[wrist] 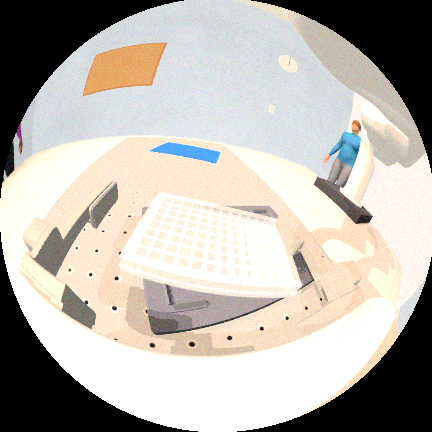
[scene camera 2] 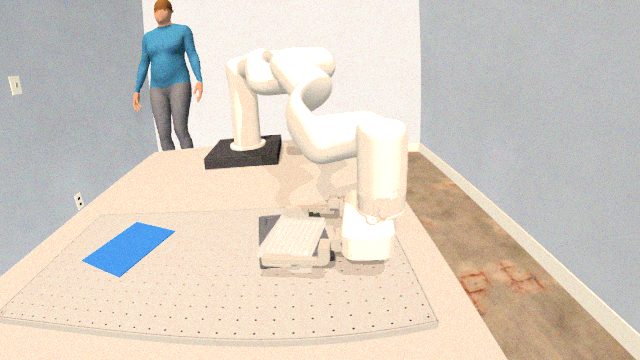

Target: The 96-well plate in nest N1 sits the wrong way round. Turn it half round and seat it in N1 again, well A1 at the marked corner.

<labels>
gripper: wrist; scene camera 2
white 96-well plate: wrist; scene camera 2
same spot on gripper: (scene camera 2: 325,246) = (wrist: 27,229)
same spot on white 96-well plate: (wrist: 187,243) = (scene camera 2: 295,241)
</labels>
